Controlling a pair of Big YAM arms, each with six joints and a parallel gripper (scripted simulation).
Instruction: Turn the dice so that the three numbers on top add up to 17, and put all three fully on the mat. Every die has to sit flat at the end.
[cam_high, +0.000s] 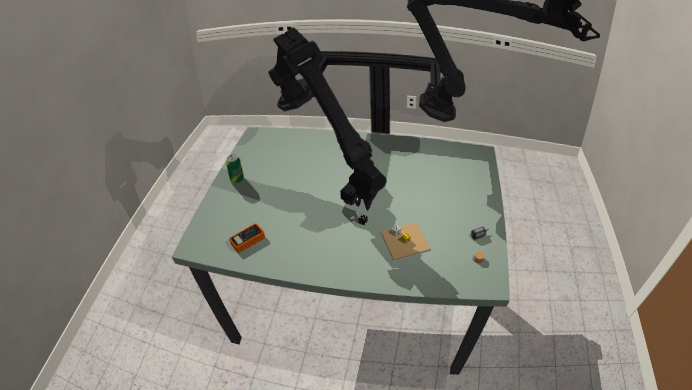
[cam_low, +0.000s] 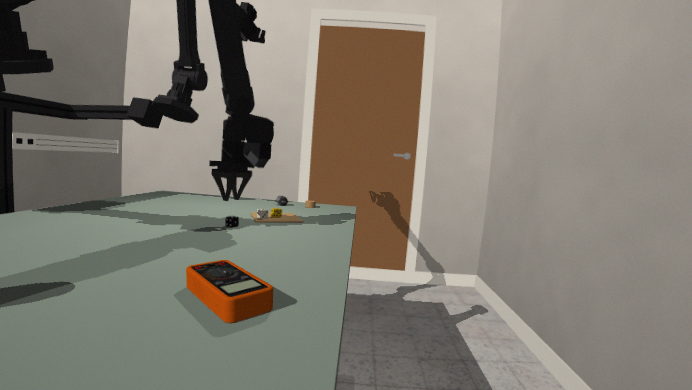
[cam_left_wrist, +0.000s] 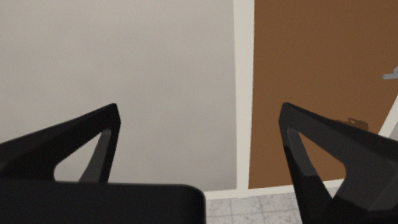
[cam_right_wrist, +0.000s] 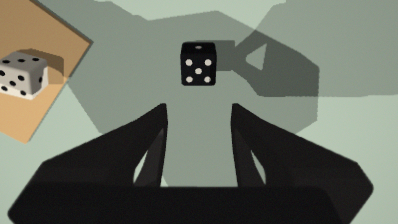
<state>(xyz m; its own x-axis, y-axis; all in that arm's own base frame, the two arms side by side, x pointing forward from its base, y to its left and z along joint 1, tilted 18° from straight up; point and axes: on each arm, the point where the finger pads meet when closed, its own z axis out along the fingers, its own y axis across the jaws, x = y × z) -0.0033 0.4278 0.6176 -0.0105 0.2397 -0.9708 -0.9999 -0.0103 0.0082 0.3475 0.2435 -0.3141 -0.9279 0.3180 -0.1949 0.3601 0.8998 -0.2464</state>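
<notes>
Now: the black die 6 cm below my right hand. From my right hand the other things lie so: yellow die (16 cm to the left, 8 cm ahead, 6 cm below); tan mat (16 cm to the left, 8 cm ahead, 7 cm below); white die (12 cm to the left, 6 cm below, 5 cm ahead).
</notes>
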